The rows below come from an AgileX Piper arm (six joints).
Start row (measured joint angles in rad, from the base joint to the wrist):
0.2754 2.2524 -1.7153 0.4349 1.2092 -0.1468
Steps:
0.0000 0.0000 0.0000 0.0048 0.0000 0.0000
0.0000 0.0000 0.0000 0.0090 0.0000 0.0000
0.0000 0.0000 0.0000 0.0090 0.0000 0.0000
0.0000 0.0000 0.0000 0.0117 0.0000 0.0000
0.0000 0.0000 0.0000 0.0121 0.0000 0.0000
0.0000 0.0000 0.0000 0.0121 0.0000 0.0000
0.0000 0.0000 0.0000 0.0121 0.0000 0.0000
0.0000 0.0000 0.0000 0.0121 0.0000 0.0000
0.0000 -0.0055 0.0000 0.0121 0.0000 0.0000
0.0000 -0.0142 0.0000 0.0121 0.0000 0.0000
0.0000 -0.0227 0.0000 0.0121 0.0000 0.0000
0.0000 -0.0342 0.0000 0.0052 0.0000 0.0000
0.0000 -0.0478 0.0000 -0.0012 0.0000 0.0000
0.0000 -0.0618 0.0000 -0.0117 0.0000 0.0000
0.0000 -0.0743 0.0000 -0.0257 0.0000 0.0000
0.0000 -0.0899 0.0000 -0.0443 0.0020 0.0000
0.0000 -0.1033 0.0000 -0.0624 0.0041 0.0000
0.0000 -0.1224 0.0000 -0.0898 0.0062 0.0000
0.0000 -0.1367 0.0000 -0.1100 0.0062 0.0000
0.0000 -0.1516 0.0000 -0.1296 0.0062 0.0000
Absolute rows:
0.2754 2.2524 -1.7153 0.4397 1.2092 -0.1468
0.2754 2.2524 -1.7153 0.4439 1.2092 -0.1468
0.2754 2.2524 -1.7153 0.4439 1.2092 -0.1468
0.2754 2.2524 -1.7153 0.4466 1.2092 -0.1468
0.2754 2.2524 -1.7153 0.4470 1.2092 -0.1468
0.2754 2.2524 -1.7153 0.4470 1.2092 -0.1468
0.2754 2.2524 -1.7153 0.4470 1.2092 -0.1468
0.2754 2.2524 -1.7153 0.4470 1.2092 -0.1468
0.2754 2.2469 -1.7153 0.4470 1.2092 -0.1468
0.2754 2.2382 -1.7153 0.4470 1.2092 -0.1468
0.2754 2.2297 -1.7153 0.4470 1.2092 -0.1468
0.2754 2.2182 -1.7153 0.4401 1.2092 -0.1468
0.2754 2.2046 -1.7153 0.4337 1.2092 -0.1468
0.2754 2.1906 -1.7153 0.4232 1.2092 -0.1468
0.2754 2.1781 -1.7153 0.4092 1.2092 -0.1468
0.2754 2.1625 -1.7153 0.3906 1.2112 -0.1468
0.2754 2.1491 -1.7153 0.3725 1.2133 -0.1468
0.2754 2.1300 -1.7153 0.3451 1.2154 -0.1468
0.2754 2.1157 -1.7153 0.3249 1.2154 -0.1468
0.2754 2.1008 -1.7153 0.3053 1.2154 -0.1468

